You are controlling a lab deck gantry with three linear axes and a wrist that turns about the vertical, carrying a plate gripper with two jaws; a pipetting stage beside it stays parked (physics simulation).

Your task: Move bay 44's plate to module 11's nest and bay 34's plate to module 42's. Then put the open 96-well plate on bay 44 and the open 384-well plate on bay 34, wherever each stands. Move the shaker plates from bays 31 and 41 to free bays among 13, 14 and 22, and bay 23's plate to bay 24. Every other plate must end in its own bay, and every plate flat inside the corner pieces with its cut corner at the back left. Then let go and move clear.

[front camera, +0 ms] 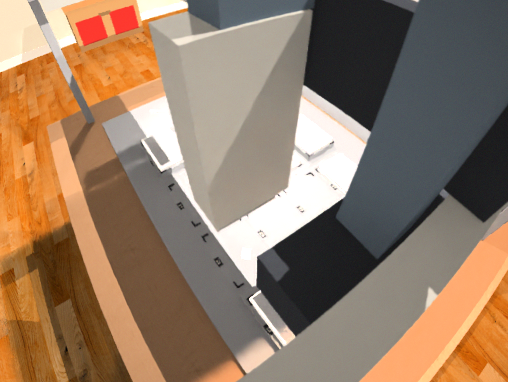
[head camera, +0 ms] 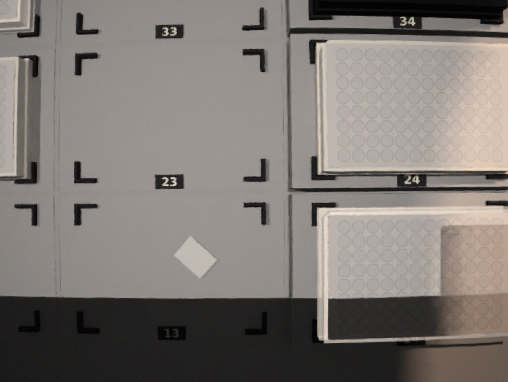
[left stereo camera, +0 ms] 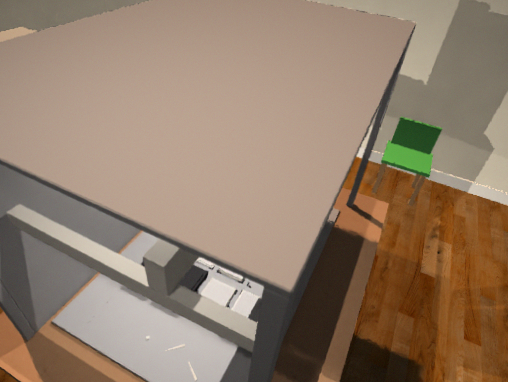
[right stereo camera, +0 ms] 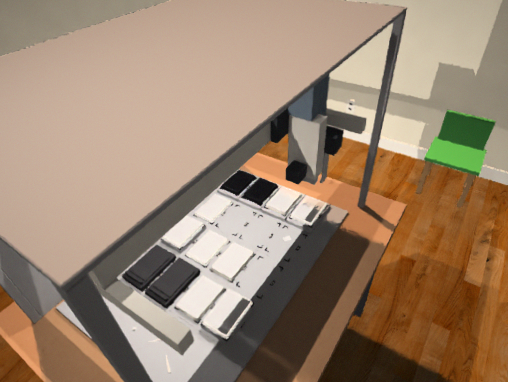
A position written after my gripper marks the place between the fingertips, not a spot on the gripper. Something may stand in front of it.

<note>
I see my gripper (front camera: 319, 300), a small white square (head camera: 193, 255) and a grey wall (left stereo camera: 46, 279).
The left stereo camera view does not show the small white square, which is hidden by a canopy.
</note>
